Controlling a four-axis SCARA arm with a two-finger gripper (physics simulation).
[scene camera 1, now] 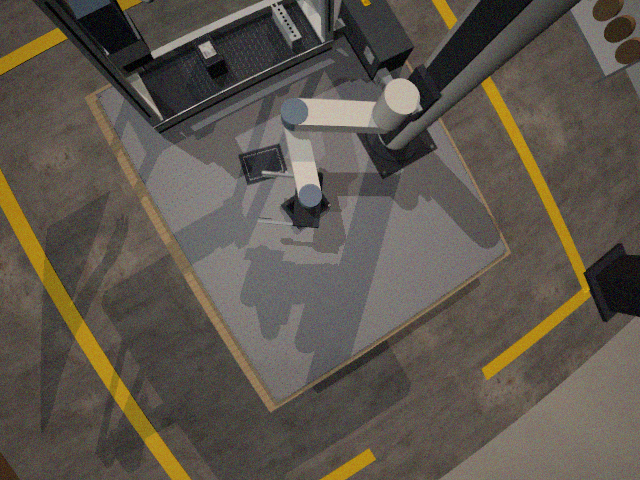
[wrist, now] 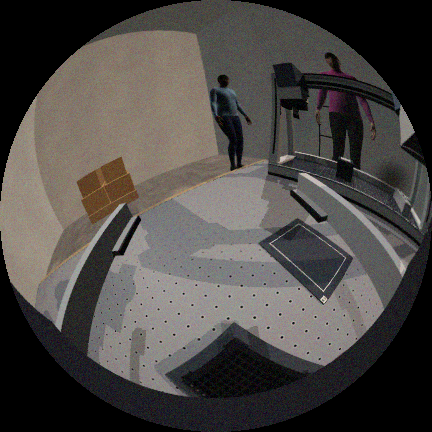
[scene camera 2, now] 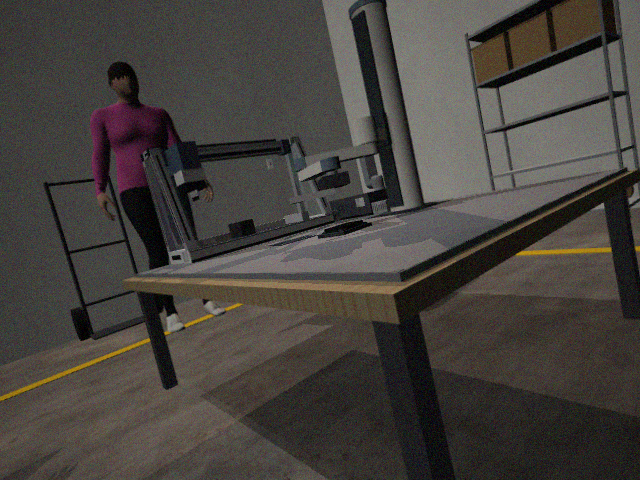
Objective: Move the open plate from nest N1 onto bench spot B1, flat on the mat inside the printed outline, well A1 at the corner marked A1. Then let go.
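Places are measured from the arm's base along level axes (x right, y ahead, z up), in metres.
Where they show: gripper, between the fingertips: (scene camera 1: 260, 196) (wrist: 212, 194) (scene camera 2: 290, 201); arm's base, origin of its link: (scene camera 1: 392, 134).
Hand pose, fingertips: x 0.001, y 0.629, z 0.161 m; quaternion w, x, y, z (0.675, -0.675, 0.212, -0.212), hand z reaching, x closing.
Observation:
Each offset is from my fingertips to the centre of the thing. "pt": to the spot under its first point.
The plate @[dy -0.141, dx -0.089, dz -0.129 m] (wrist: 235, 370) is dark with a grid of wells. It sits in the dark nest N1 @[dy -0.141, dx -0.089, dz -0.139 m] (scene camera 1: 288, 206) (scene camera 2: 345, 229) (wrist: 234, 331), cut off at the bottom of the wrist view and largely covered by the arm's end in scene camera 1. The dark mat of spot B1 @[pt dy -0.001, dx +0.152, dz -0.146 m] (scene camera 1: 245, 170) (wrist: 274, 242) lies flat beside it, with a thin white printed outline and a small pale mark at one corner. My gripper (scene camera 1: 261, 196) (wrist: 212, 194) is open, its two long fingers wide apart with nothing between them. It is raised above the bench, its body over the nest, one finger passing over the mat's edge in scene camera 1.
A framed gantry with a dark deck (scene camera 1: 242, 56) (wrist: 320, 167) stands behind the mat and carries a small block @[pt dy -0.101, dx +0.553, dz -0.028 m] (scene camera 1: 210, 54) and a pale perforated strip @[pt dy -0.416, dx +0.559, dz -0.054 m] (scene camera 1: 285, 24). A dark box @[pt dy -0.713, dx +0.349, dz -0.034 m] (scene camera 1: 377, 36) stands near the arm's column (scene camera 2: 398, 103). People stand beyond the bench.

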